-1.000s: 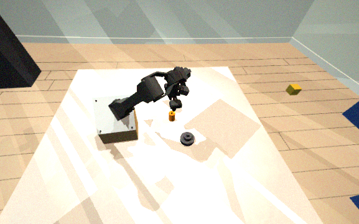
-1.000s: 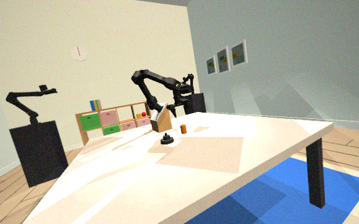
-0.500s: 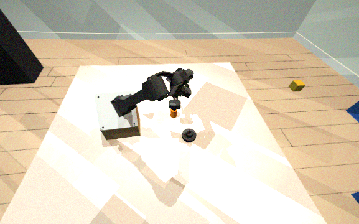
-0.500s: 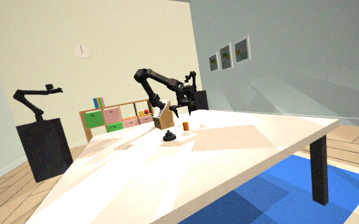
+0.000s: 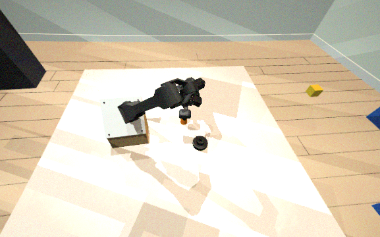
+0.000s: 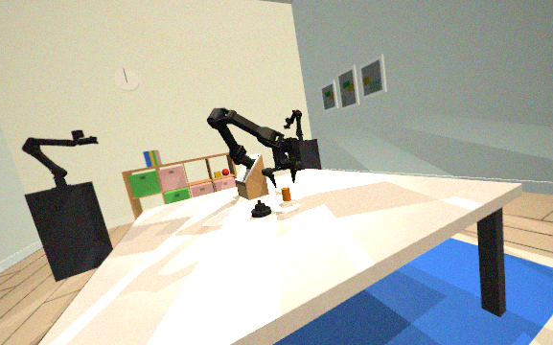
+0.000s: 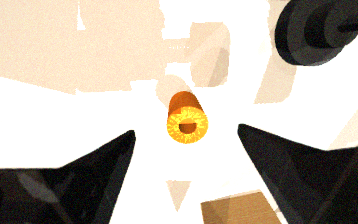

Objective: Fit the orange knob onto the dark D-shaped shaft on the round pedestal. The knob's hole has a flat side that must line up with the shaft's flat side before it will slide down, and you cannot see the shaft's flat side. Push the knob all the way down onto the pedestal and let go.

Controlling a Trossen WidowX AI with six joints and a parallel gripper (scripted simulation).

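The orange knob lies 40 mm below my gripper tip. Round my gripper tip: dark round pedestal: 170 mm to the right, 60 mm ahead, 40 mm below.
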